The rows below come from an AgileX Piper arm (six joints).
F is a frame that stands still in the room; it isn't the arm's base.
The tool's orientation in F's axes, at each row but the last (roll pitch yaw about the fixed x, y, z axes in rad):
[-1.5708 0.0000 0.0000]
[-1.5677 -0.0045 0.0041]
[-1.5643 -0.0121 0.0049]
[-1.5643 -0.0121 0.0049]
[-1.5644 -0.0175 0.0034]
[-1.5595 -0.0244 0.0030]
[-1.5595 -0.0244 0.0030]
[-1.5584 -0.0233 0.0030]
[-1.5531 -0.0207 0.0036]
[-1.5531 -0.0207 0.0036]
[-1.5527 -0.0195 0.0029]
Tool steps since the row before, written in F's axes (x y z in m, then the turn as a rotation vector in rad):
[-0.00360 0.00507 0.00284 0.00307 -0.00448 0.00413]
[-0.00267 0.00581 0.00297 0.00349 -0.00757 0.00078]
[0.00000 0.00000 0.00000 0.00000 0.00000 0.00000]
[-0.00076 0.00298 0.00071 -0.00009 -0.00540 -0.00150]
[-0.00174 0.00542 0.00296 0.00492 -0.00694 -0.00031]
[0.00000 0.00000 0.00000 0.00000 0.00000 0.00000]
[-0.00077 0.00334 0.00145 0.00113 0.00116 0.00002]
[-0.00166 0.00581 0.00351 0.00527 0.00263 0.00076]
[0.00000 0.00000 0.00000 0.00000 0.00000 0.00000]
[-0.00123 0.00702 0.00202 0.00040 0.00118 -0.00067]
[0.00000 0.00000 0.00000 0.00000 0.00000 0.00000]
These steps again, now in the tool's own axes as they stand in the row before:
[-0.00360 -0.00284 0.00507 0.00307 -0.00413 -0.00448]
[-0.00263 -0.00296 0.00583 0.00346 -0.00079 -0.00758]
[0.00000 0.00000 0.00000 0.00000 0.00000 0.00000]
[-0.00074 -0.00070 0.00299 -0.00013 0.00146 -0.00541]
[-0.00167 -0.00295 0.00544 0.00489 0.00035 -0.00696]
[0.00000 0.00000 0.00000 0.00000 0.00000 0.00000]
[-0.00072 -0.00143 0.00336 0.00113 0.00002 0.00116]
[-0.00156 -0.00347 0.00586 0.00529 -0.00060 0.00262]
[0.00000 0.00000 0.00000 0.00000 0.00000 0.00000]
[-0.00116 -0.00192 0.00706 0.00039 0.00070 0.00117]
[0.00000 0.00000 0.00000 0.00000 0.00000 0.00000]

